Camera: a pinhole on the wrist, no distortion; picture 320 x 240 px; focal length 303.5 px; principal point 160.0 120.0 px. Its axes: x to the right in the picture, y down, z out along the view. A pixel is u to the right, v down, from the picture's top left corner.
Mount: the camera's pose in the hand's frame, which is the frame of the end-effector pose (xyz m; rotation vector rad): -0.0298 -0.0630 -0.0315 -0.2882 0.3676 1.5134
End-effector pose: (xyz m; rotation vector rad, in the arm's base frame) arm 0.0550 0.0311 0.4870 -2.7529 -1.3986 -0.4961
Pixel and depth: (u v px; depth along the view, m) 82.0 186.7 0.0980
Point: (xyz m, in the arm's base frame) 0.0127 0.0325 0.4023
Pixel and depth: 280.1 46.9 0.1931
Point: 0.1671 0.0211 0.4003
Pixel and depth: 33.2 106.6 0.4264
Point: 0.1354 0.1364 0.0752
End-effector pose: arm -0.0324 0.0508 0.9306 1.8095 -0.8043 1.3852
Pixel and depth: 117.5 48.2 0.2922
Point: 0.0993 -0.1673 0.9430
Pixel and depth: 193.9 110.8 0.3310
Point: 0.0169 -0.2189 0.9029
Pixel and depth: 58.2 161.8 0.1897
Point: 0.0811 -0.0628 0.8491
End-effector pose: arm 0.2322 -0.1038 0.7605 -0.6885 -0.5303 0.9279
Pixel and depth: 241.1 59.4 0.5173
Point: -0.1169 0.2135 0.8304
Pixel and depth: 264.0 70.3 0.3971
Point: -0.0404 0.1220 0.7893
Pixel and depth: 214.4 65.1 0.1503
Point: 0.1605 -0.0611 0.8081
